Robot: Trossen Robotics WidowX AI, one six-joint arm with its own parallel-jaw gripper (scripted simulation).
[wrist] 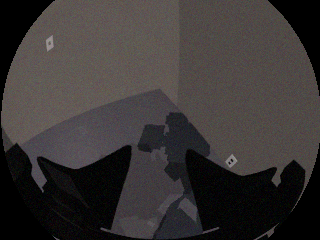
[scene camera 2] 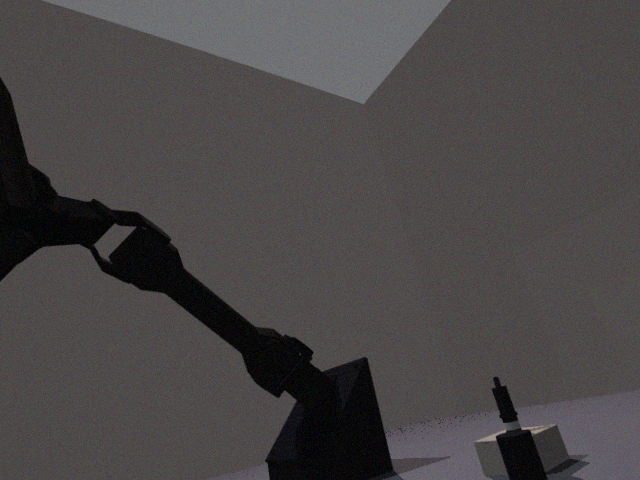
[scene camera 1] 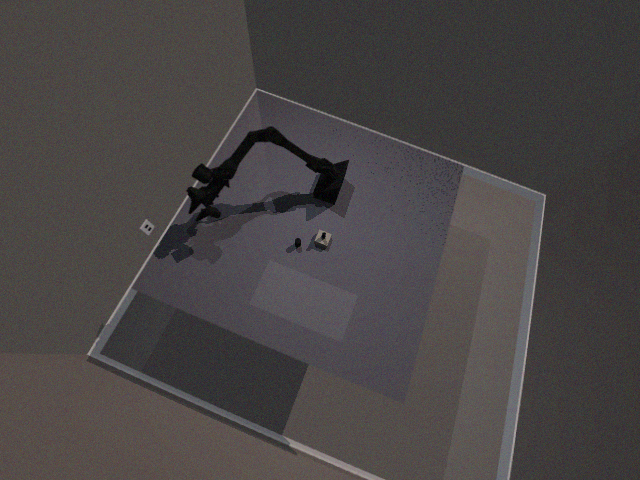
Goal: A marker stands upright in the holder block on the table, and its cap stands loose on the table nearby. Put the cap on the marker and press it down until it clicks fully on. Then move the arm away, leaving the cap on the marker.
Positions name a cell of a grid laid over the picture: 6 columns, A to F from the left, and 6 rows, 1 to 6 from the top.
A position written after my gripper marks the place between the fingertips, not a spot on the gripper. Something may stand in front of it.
In view: my gripper (scene camera 1: B3).
My gripper is seen too in the wrist view (wrist: C4).
